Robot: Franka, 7 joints.
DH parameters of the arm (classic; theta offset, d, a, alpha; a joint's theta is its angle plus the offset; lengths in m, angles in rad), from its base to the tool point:
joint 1: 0 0.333 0 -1.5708
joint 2: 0 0 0 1.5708
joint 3: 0 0.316 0.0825 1.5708
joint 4: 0 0 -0.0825 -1.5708
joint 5: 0 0.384 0 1.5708
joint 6: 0 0 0.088 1.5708
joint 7: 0 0.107 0 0
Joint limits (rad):
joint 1: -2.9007..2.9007
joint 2: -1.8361..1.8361
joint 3: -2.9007..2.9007
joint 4: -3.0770..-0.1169
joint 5: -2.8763..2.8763
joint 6: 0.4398..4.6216
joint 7: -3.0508..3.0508
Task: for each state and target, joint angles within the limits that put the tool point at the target. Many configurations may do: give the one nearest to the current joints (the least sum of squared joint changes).
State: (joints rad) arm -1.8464 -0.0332 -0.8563 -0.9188 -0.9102 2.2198 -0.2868
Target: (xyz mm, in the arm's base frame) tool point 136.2 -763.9 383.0
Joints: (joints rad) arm -1.1772 0.7308 -0.2750 -1.2555 -0.8871 2.2967 -0.2868
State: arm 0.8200 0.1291 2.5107 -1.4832 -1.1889 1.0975 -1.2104
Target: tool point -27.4 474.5 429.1
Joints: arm 0.3077 0.4446 1.6970 -2.0777 -1.1087 1.0484 -1.2104
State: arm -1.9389 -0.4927 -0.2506 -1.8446 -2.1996 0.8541 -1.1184
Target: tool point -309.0 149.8 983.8
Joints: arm -1.9659 -0.5764 -0.5872 -1.4038 -2.3123 1.1736 -1.1184
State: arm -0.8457 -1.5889 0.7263 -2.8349 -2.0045 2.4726 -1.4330
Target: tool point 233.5 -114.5 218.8
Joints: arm -1.3806 -0.9144 1.4175 -3.0415 -1.9489 2.6621 -1.4330
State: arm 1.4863 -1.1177 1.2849 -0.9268 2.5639 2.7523 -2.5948
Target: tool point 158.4 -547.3 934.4
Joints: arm 2.2593 -1.0058 0.9077 -0.5413 2.4901 2.9593 -2.5948
